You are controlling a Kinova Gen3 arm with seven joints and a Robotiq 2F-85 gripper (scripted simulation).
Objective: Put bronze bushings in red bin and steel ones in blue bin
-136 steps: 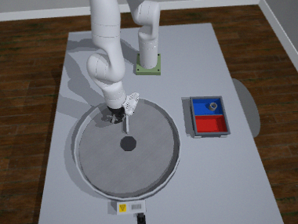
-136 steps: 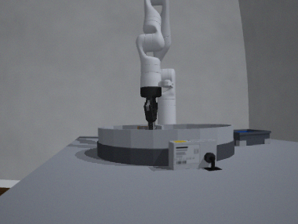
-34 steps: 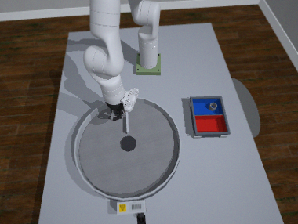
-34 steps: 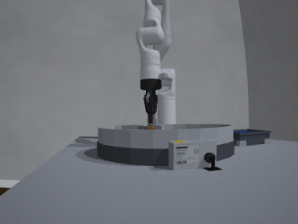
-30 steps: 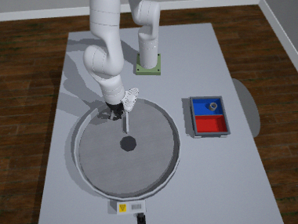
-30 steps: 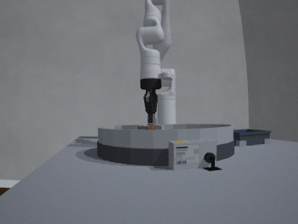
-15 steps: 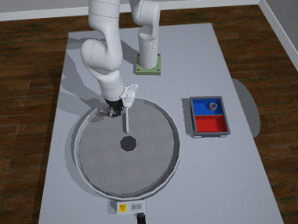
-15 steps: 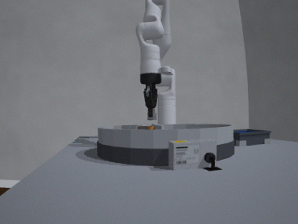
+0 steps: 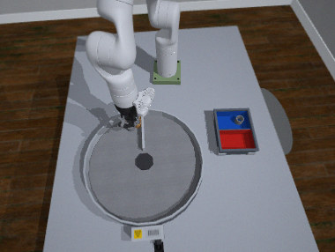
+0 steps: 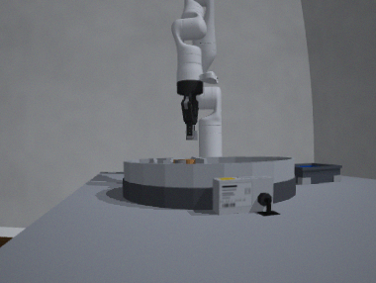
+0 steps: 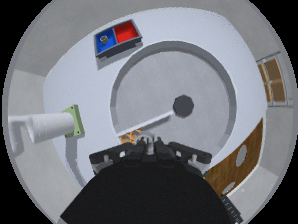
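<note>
The bin is 380 mm to the left of my hand, 130 mm below it and 40 mm behind it. From my hand the other things lie so: round grey turntable (110 mm below, 110 mm ahead, 40 mm to the left).
</note>
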